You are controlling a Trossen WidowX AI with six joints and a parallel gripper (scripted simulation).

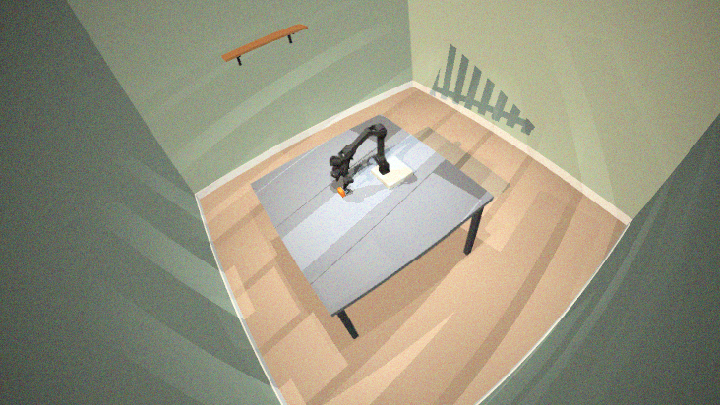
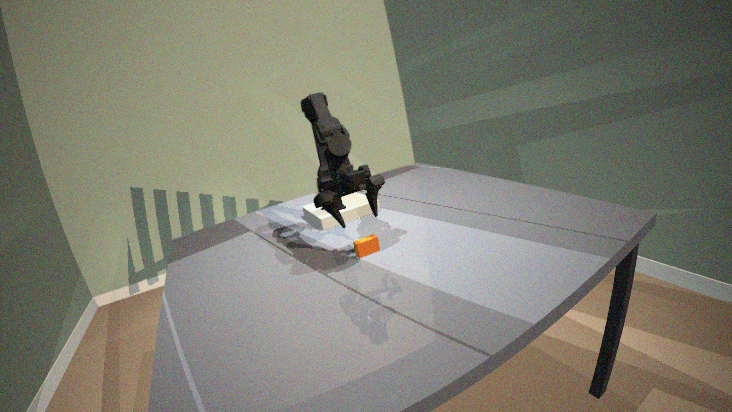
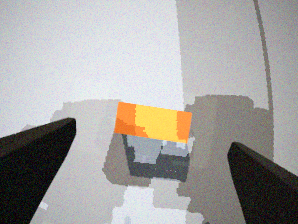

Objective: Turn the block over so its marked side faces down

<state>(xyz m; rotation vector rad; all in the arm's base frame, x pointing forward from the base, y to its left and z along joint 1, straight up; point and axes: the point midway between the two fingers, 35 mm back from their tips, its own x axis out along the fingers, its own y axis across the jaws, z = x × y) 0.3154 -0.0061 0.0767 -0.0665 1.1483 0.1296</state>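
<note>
Now: the orange block 70 mm below my gripper tip.
</note>
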